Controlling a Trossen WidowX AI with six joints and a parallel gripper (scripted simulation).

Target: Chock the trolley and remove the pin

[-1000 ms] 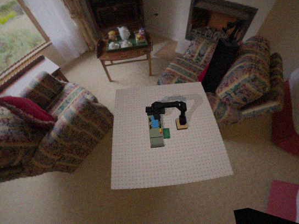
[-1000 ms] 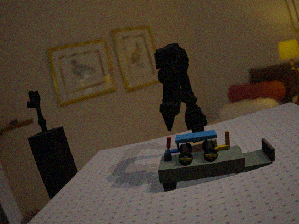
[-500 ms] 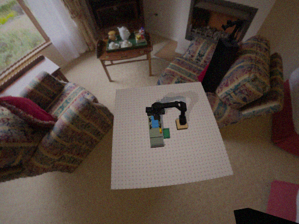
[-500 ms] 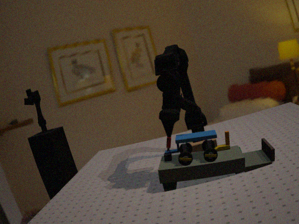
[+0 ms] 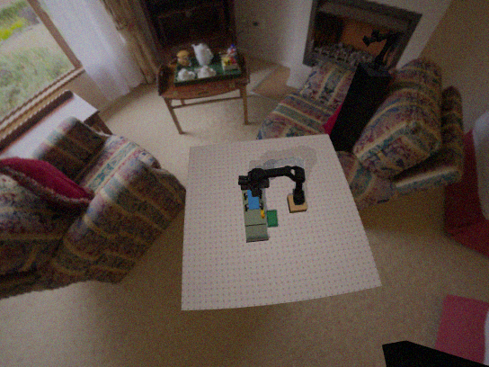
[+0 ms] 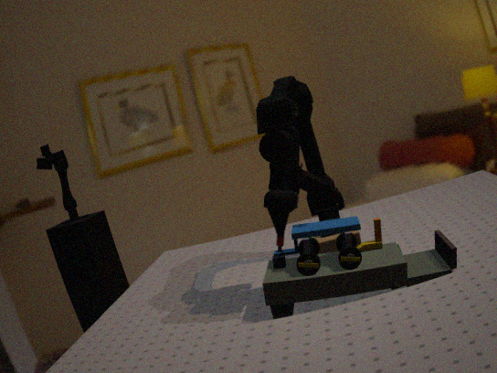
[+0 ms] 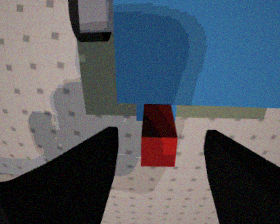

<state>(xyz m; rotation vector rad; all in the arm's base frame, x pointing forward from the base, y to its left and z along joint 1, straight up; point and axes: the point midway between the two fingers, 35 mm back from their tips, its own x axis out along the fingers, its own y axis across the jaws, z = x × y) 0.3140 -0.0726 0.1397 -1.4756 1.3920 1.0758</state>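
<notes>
My gripper tip is 3 cm above the red-headed stop pin and 1 cm to the left of it. Round my gripper tip: blue-topped trolley (9 cm to the left, 4 cm below, 1 cm ahead); dark end wall (34 cm to the left, 13 cm below); yellow chock (18 cm to the left, 7 cm below, 5 cm behind).
</notes>
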